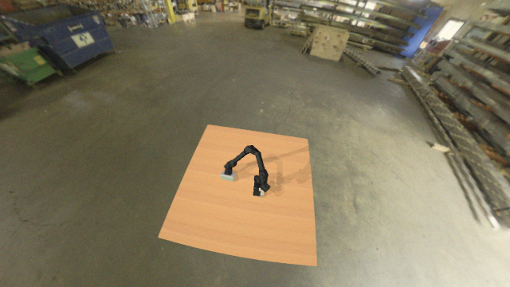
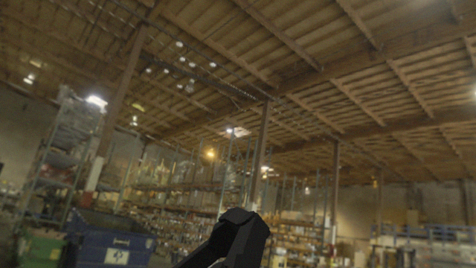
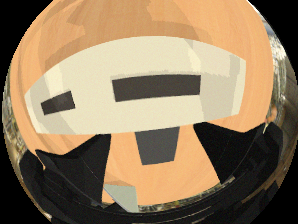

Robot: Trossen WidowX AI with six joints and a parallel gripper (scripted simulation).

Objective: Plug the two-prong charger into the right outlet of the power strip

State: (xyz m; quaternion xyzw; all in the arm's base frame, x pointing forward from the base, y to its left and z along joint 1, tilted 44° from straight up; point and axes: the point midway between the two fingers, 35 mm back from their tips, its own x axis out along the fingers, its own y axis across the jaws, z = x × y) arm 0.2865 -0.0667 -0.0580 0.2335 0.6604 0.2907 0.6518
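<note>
Right now the two-prong charger is 2 cm ahead of my gripper tip and 1 cm above it.
</note>
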